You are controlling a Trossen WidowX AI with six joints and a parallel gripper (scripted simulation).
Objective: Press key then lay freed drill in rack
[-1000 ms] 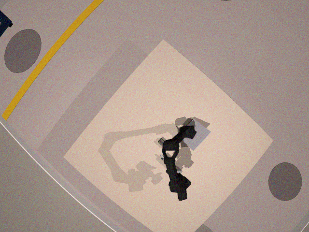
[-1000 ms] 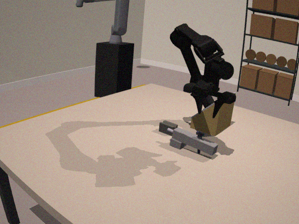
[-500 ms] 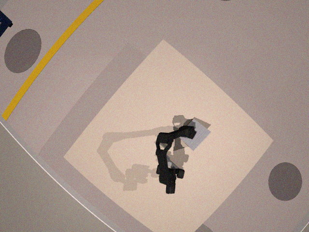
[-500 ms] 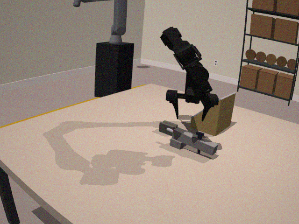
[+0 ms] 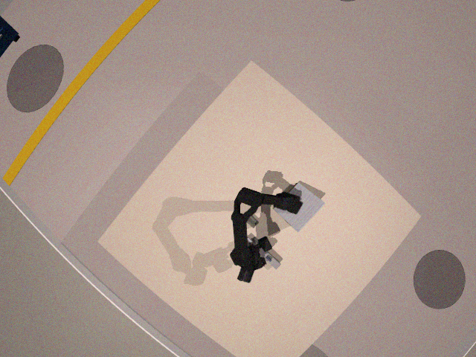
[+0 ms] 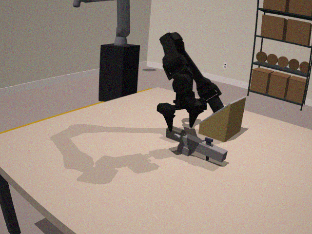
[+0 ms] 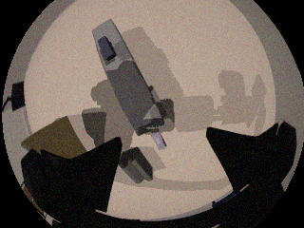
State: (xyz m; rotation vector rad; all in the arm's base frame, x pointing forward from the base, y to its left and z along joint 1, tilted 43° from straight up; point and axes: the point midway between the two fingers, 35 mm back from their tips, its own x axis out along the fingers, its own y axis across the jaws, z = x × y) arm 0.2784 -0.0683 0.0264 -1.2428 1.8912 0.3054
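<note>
The drill lies 1 cm behind my gripper tip, 3 cm to the left of it and 4 cm below it. From my gripper tip the other things lie so: housing block (9 cm to the left, 5 cm below); then rack (10 cm behind, 6 cm to the right, 7 cm below); then key (1 cm ahead, 11 cm to the left, 4 cm below).
</note>
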